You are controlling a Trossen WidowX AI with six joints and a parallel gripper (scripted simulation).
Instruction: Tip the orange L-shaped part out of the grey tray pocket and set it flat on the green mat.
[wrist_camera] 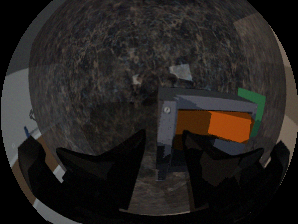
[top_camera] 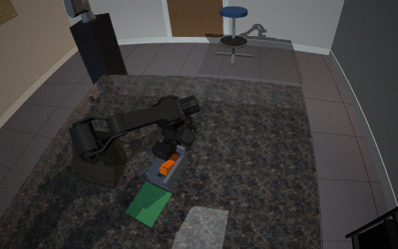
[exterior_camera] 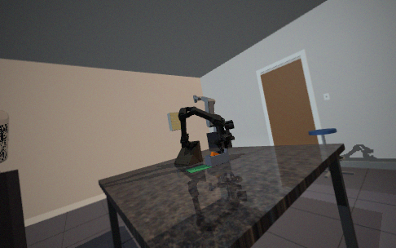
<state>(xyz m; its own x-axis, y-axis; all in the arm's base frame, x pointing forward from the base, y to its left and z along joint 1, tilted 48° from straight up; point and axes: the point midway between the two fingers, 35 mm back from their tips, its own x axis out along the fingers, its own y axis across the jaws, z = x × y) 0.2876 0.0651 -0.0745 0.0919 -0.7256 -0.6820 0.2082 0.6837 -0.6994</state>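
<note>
My gripper tip is 20 mm past the orange L-shaped part, 40 mm to the left of it and 20 mm above it. From my gripper tip the other things lie so: green mat: 50 mm behind, 220 mm to the right, 80 mm below.
</note>
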